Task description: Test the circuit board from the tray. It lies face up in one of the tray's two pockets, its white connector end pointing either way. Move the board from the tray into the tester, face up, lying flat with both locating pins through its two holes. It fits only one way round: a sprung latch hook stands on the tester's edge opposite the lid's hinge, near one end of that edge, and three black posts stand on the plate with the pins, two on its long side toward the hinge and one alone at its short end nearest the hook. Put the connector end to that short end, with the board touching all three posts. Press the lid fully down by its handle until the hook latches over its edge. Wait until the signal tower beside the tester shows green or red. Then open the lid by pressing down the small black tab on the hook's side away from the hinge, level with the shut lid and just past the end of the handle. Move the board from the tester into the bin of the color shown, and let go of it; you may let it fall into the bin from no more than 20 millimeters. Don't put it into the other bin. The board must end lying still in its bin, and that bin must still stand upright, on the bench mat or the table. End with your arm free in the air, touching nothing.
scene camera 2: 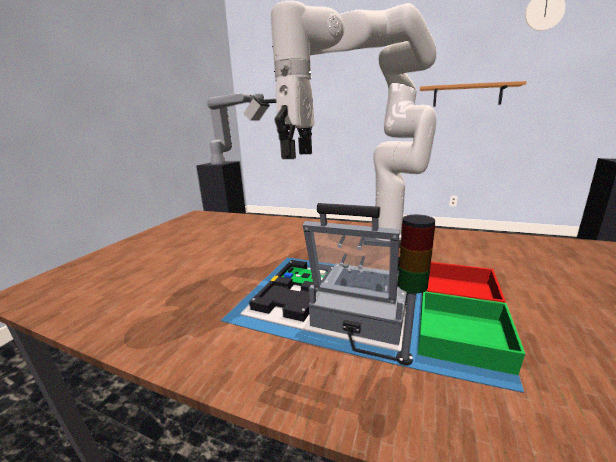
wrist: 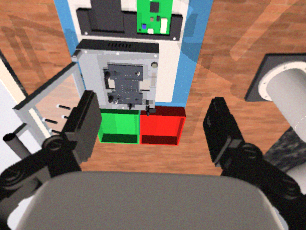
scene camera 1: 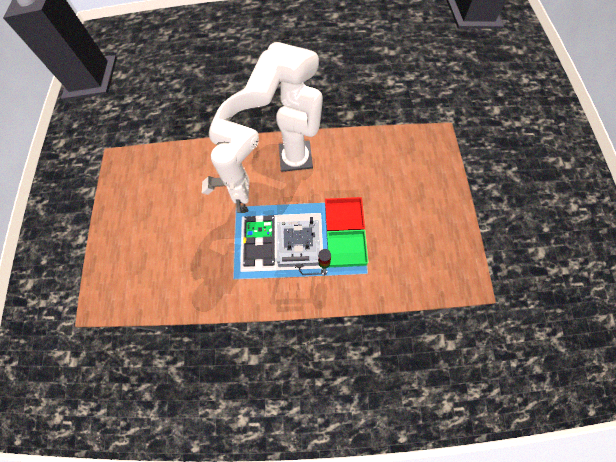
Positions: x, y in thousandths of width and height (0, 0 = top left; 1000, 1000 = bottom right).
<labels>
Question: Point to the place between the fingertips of my gripper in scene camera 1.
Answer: At 397, 432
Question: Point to a red bin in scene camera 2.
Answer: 782, 614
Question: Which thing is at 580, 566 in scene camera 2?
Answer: A clear lid.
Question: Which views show my gripper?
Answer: Scene camera 2, the wrist view and scene camera 1: all of them.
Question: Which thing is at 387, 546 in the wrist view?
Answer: A green bin.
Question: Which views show the green bin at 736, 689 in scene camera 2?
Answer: Scene camera 2, the wrist view and scene camera 1: all of them.
</labels>
